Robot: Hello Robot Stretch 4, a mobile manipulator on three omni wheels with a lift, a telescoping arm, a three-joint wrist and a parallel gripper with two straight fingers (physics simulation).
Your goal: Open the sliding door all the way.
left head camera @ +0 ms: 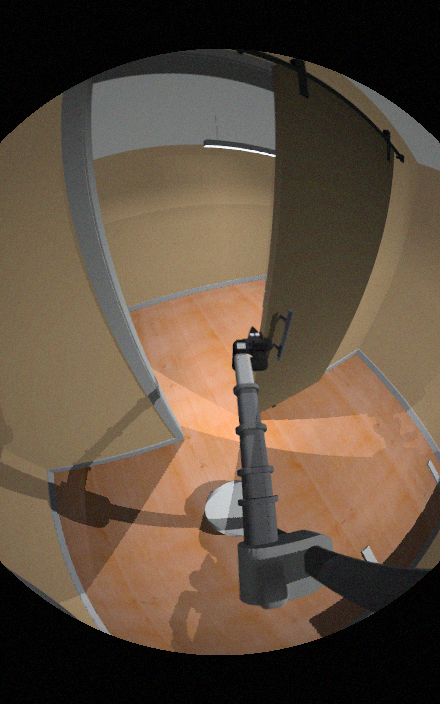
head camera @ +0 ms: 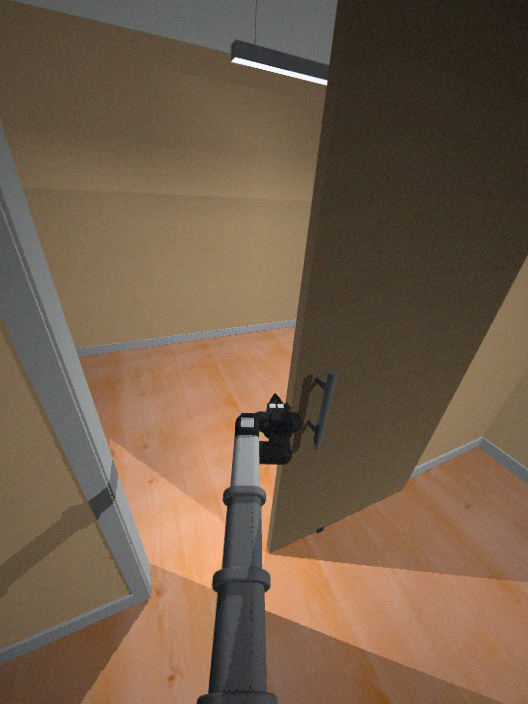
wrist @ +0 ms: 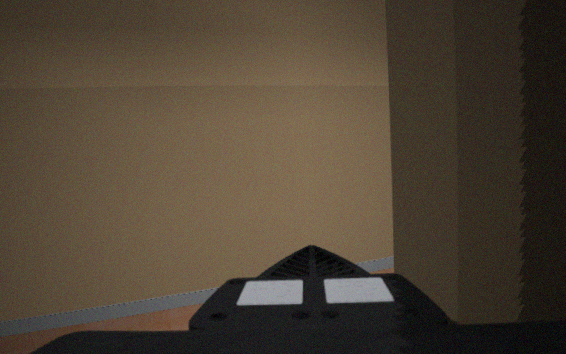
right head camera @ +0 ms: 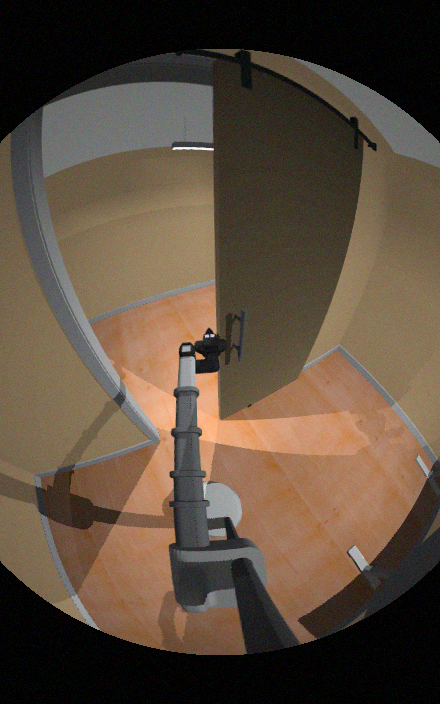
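Pixels of known places: gripper, fingertip midpoint: (left head camera: 251,327) (head camera: 274,396) (wrist: 312,270) (right head camera: 208,329); robot's base at its link origin: (left head camera: 235,507) (right head camera: 211,508).
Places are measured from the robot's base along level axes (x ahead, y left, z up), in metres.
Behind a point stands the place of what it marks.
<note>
The tan sliding door (head camera: 397,227) @(x 0.834, y -0.353, z 1.461 m) (left head camera: 326,207) @(x 0.839, y -0.364, z 1.533 m) (right head camera: 280,207) @(x 0.846, y -0.380, z 1.501 m) (wrist: 425,150) @(x 0.759, y -0.129, z 0.999 m) hangs at the right of a wide open doorway. Its grey bar handle (head camera: 325,409) @(x 0.711, y -0.231, z 0.969 m) (left head camera: 284,334) @(x 0.714, y -0.226, z 0.968 m) (right head camera: 242,334) @(x 0.711, y -0.234, z 0.971 m) stands upright near the door's left edge; it does not show in the wrist view. My gripper (head camera: 276,398) @(x 0.798, y -0.087, z 0.942 m) (left head camera: 253,330) @(x 0.798, y -0.087, z 0.942 m) (right head camera: 209,331) @(x 0.798, y -0.087, z 0.942 m) (wrist: 312,270) @(x 0.798, y -0.087, z 0.942 m) is shut and empty, its fingertips pointing into the doorway. It is at the door's left edge, left of the handle and at about its height. Whether the gripper's body touches the door edge I cannot tell.
The grey door frame (head camera: 62,363) @(x 0.591, y 0.392, z 1.185 m) (left head camera: 98,264) @(x 0.571, y 0.404, z 1.393 m) (right head camera: 46,259) @(x 0.576, y 0.392, z 1.463 m) stands left of the arm. A black rail (left head camera: 352,101) (right head camera: 306,83) runs above the door. A white round disc (left head camera: 223,508) @(x 0.008, y 0.083, z 0.187 m) (right head camera: 225,506) @(x 0.015, y -0.098, z 0.187 m) lies on the floor below the arm. The back wall (wrist: 200,175) @(x 2.917, y 0.631, z 0.843 m) is beyond the doorway.
</note>
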